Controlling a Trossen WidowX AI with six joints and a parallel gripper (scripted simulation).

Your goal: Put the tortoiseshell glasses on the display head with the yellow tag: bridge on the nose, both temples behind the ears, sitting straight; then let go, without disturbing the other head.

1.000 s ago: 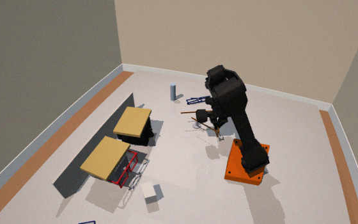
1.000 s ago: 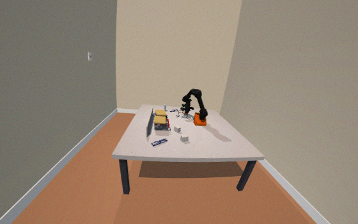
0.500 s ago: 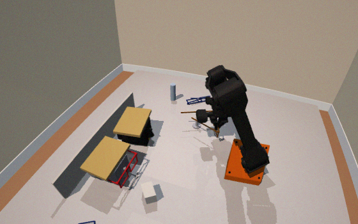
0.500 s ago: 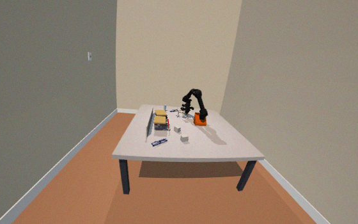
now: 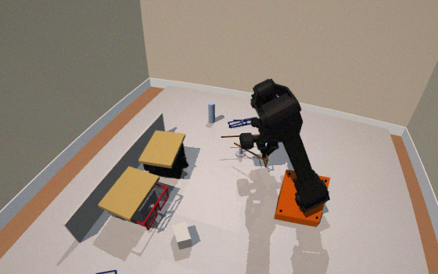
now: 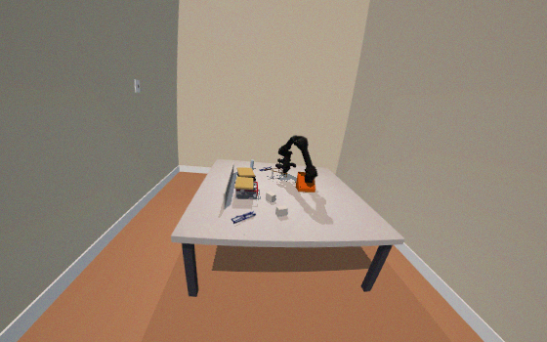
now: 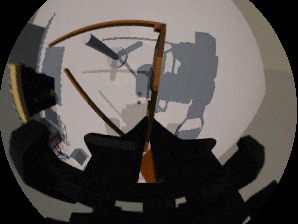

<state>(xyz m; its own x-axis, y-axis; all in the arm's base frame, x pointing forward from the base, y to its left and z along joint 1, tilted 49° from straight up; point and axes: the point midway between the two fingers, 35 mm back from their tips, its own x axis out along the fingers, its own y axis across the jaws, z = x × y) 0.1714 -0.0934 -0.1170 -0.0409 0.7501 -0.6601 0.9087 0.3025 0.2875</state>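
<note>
Now: gripper tip 10 cm short of the grey peg, 5 cm to the left of it and 4 cm above it. Also, from my gripper tip: upright panel 46 cm ahead, 23 cm to the left; pale blue cylinder 29 cm ahead, 23 cm to the right, 1 cm below; tan display head 32 cm ahead, 11 cm to the left.
</note>
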